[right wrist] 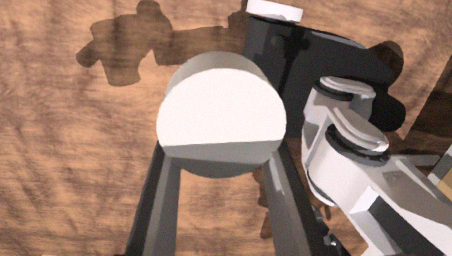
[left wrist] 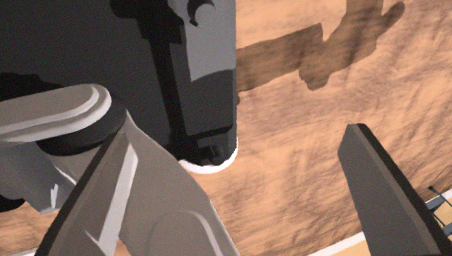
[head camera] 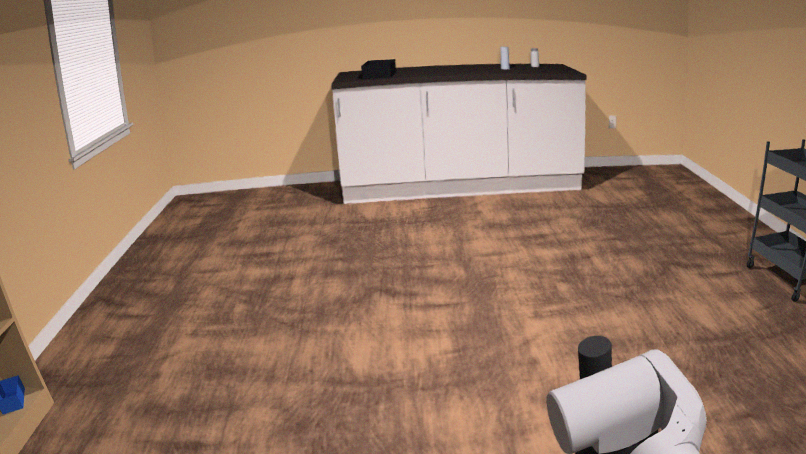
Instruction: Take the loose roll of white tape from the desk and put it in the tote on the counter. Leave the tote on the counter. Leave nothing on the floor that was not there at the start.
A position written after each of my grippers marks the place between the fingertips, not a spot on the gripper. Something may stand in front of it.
I see my left gripper point(left wrist: 235, 142), my right gripper point(right wrist: 221, 148) and a white tape roll point(right wrist: 220, 117).
The left wrist view misses the white tape roll: it is out of frame. The head camera view does not show the white tape roll: it is out of frame.
